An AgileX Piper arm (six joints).
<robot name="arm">
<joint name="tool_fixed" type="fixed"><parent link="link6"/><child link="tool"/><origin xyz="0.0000 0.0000 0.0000" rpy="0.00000 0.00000 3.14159"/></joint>
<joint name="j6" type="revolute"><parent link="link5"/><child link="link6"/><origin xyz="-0.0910 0.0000 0.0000" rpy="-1.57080 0.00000 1.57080"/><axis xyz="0 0 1"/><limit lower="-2.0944" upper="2.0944"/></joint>
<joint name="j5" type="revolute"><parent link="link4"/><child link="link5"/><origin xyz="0.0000 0.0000 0.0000" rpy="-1.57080 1.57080 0.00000"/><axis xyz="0 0 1"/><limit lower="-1.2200" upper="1.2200"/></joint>
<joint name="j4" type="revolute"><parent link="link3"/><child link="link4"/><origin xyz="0.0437 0.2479 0.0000" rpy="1.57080 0.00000 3.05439"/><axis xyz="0 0 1"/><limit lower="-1.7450" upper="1.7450"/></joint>
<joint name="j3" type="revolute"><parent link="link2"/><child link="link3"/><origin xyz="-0.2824 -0.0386 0.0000" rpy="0.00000 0.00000 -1.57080"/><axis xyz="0 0 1"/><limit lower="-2.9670" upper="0.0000"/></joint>
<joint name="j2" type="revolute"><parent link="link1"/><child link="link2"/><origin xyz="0.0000 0.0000 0.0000" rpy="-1.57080 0.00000 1.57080"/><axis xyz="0 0 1"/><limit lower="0.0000" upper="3.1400"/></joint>
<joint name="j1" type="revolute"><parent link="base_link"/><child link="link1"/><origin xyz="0.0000 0.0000 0.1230" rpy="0.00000 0.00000 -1.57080"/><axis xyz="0 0 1"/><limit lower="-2.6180" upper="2.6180"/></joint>
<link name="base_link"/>
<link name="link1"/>
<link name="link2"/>
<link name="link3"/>
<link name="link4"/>
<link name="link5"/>
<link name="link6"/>
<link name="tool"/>
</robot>
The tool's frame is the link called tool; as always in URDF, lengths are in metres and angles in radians.
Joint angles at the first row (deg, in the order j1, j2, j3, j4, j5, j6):
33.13, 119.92, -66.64, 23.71, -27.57, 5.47
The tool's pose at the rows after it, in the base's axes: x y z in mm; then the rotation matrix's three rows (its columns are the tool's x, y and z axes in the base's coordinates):
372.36, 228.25, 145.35; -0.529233, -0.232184, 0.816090; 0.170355, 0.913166, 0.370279; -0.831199, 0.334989, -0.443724
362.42, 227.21, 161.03; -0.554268, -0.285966, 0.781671; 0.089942, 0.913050, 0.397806; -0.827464, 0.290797, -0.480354
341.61, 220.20, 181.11; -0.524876, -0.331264, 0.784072; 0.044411, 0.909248, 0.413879; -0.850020, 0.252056, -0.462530
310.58, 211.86, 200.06; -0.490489, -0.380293, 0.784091; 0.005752, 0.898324, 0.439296; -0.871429, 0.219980, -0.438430
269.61, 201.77, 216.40; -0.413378, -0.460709, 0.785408; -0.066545, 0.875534, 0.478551; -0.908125, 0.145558, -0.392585
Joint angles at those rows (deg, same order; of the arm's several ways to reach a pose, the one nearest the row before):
33.13, 118.35, -66.64, 21.76, -21.51, 5.47
33.25, 114.68, -65.58, 20.13, -16.19, 2.99
34.04, 108.80, -60.88, 20.13, -16.17, 0.00
35.70, 101.48, -54.30, 20.13, -17.02, -2.32
38.61, 92.77, -45.89, 20.13, -19.72, -7.07

